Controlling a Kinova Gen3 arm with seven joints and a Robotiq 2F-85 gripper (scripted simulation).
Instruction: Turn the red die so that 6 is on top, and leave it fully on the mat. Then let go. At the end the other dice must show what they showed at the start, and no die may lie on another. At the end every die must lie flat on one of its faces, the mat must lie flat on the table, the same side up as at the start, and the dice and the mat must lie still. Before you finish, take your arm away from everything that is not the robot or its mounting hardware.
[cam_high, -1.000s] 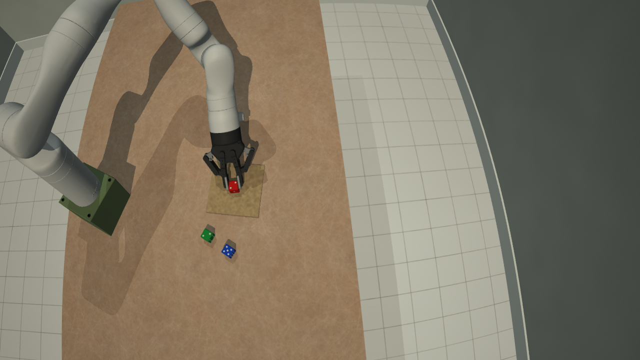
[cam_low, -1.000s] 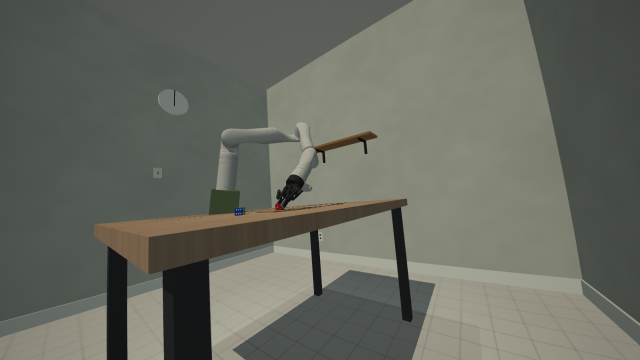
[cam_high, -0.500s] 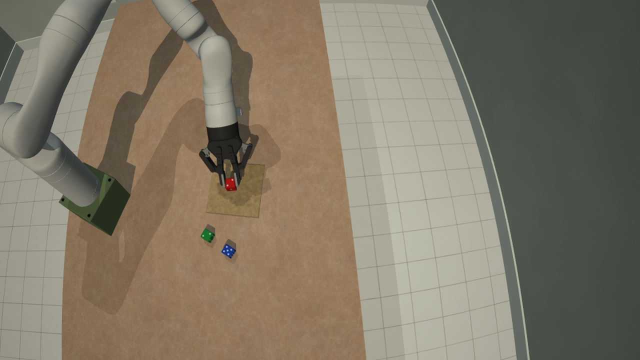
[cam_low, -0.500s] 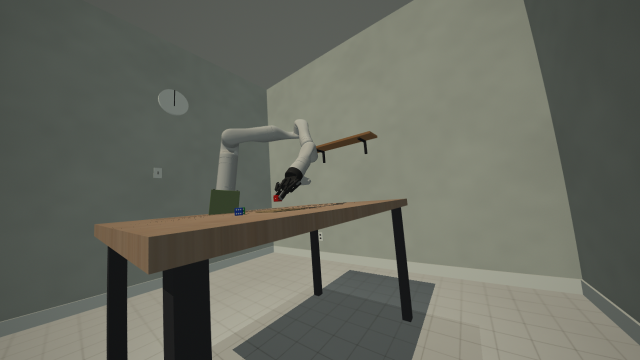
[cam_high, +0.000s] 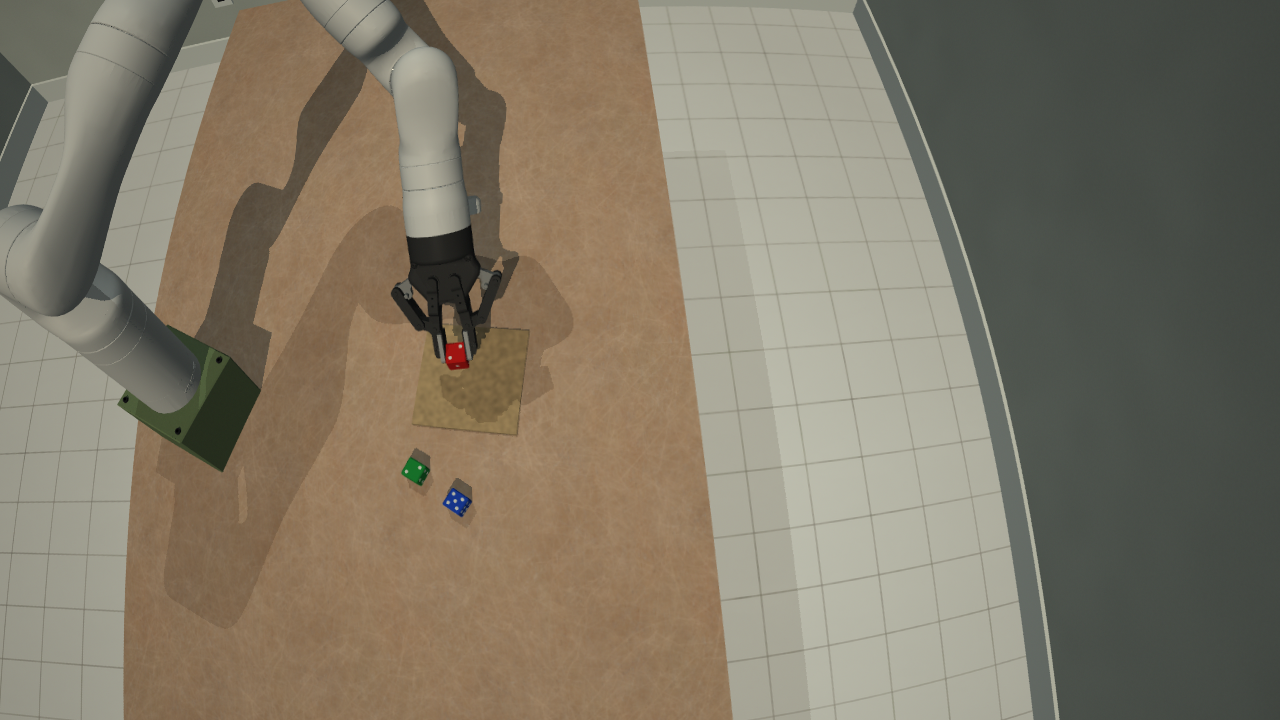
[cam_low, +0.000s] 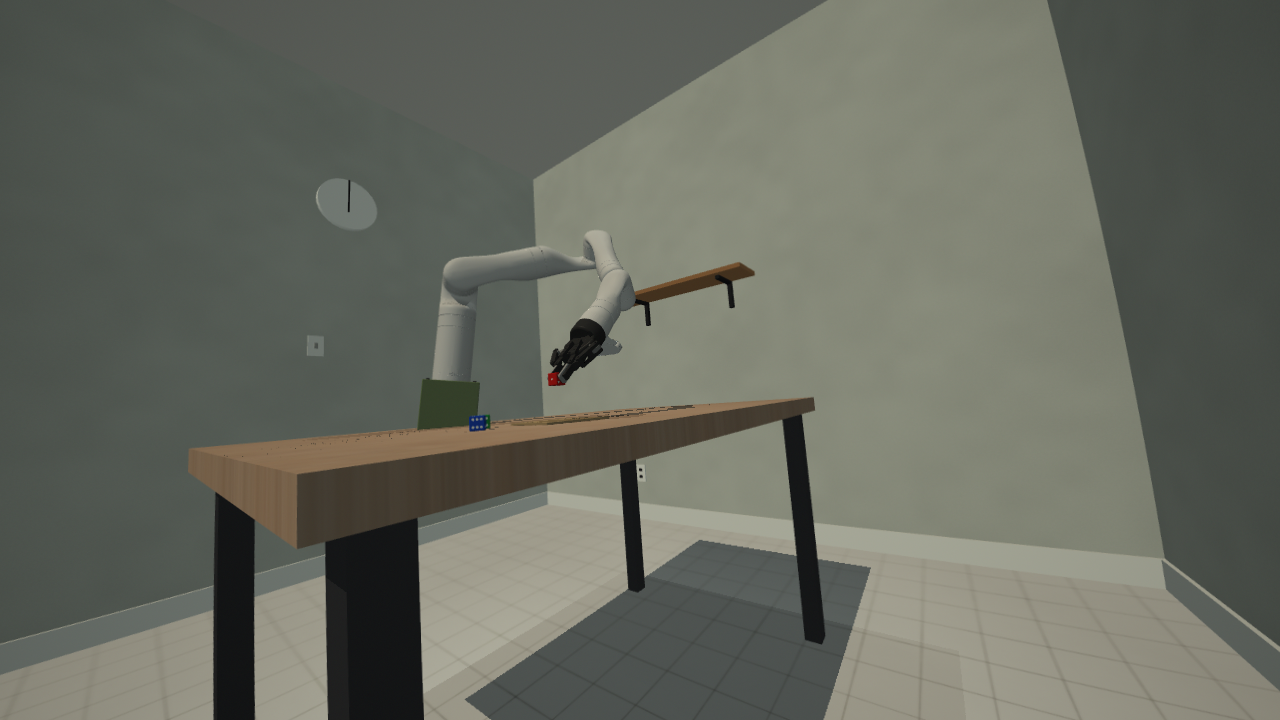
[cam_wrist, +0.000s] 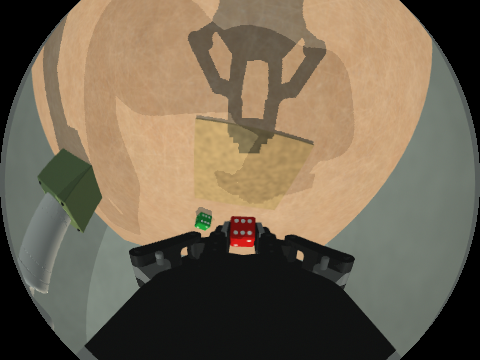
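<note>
My gripper is now 1 cm to the left of the tan mat and 9 cm above it. From my hand the other things lie so: red die (1 cm to the right, 1 cm below); then green die (5 cm behind, 14 cm to the right, 8 cm below); then blue die (1 cm ahead, 17 cm to the right, 8 cm below).
</note>
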